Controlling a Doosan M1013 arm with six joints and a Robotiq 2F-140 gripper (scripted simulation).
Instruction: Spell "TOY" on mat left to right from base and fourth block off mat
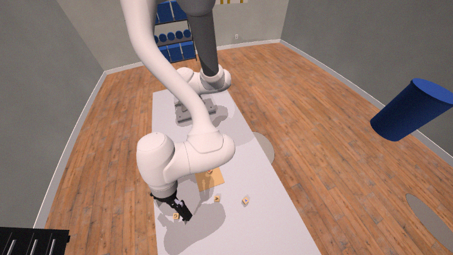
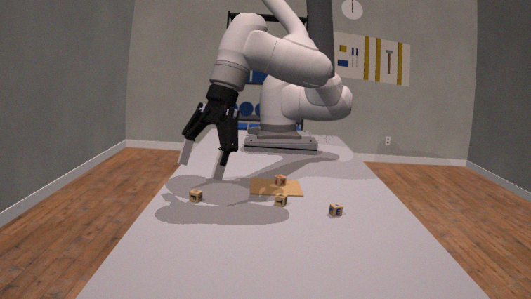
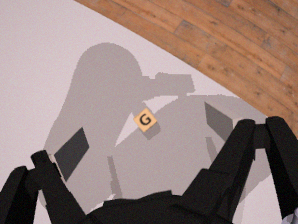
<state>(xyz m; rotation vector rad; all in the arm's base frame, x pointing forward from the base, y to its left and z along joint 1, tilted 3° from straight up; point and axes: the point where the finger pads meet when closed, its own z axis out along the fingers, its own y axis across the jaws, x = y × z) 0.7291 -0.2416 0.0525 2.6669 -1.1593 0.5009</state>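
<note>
Right now the T block is 20 cm to the left of my hand and 7 cm below it. Also, from my hand: tan mat: 20 cm to the left, 13 cm behind, 8 cm below.
</note>
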